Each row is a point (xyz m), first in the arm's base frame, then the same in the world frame.
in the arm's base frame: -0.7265 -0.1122 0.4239
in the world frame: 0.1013 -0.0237 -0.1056
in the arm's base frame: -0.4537 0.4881 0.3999
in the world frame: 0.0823 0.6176 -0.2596
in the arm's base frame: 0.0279 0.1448 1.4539
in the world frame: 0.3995 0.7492 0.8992
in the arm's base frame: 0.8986 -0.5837 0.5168
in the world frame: 1.6955 0.3704 0.3128
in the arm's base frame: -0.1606 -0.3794 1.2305
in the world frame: 0.5173 0.1680 0.8067
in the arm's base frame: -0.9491 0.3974 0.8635
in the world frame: -0.4184 0.3872 0.1463
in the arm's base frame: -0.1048 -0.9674 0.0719
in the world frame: 1.0973 -0.5229 -0.1300
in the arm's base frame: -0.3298 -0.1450 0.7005
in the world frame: 0.3943 0.1899 0.2161
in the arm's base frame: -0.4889 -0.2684 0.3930
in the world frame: 0.3830 -0.0491 -0.0630
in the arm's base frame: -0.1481 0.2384 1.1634
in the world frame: 0.2750 0.6913 0.5748
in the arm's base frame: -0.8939 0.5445 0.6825
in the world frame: -0.3916 0.5065 -0.0598
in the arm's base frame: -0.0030 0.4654 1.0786
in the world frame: 0.3222 0.9400 0.4495
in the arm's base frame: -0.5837 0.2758 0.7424
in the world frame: -0.0195 0.4363 0.1093
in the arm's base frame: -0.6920 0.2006 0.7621
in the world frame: -0.0854 0.3234 0.1353
